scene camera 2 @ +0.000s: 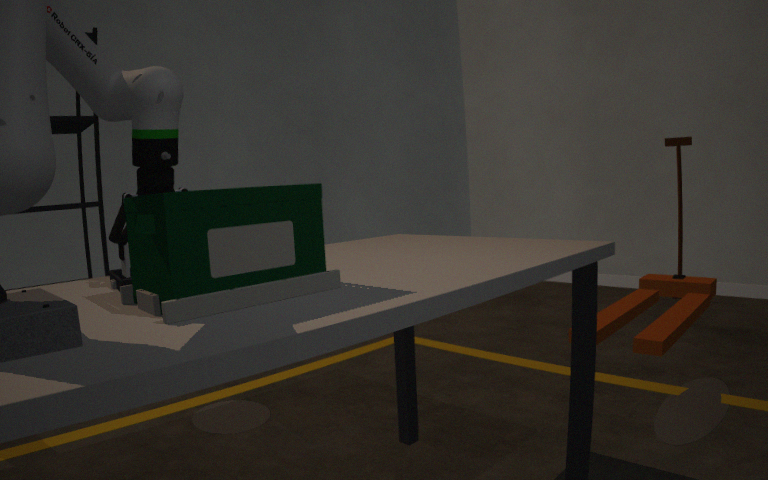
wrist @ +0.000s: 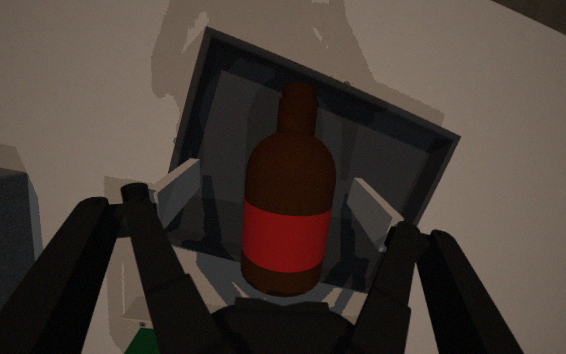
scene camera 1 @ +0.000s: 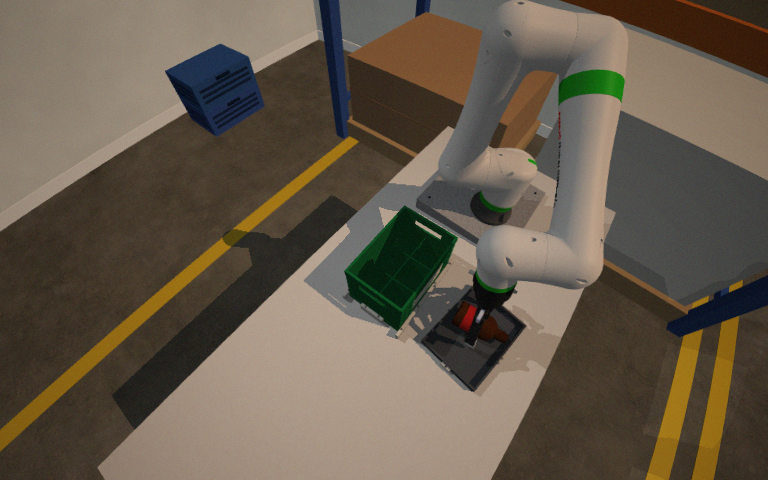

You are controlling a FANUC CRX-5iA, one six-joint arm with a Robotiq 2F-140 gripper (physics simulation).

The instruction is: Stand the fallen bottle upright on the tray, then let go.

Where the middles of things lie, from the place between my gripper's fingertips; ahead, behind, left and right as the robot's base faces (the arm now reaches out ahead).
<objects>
The brown bottle (scene camera 1: 489,330) is 20 mm above my hand and 10 mm ahead of it.
</objects>
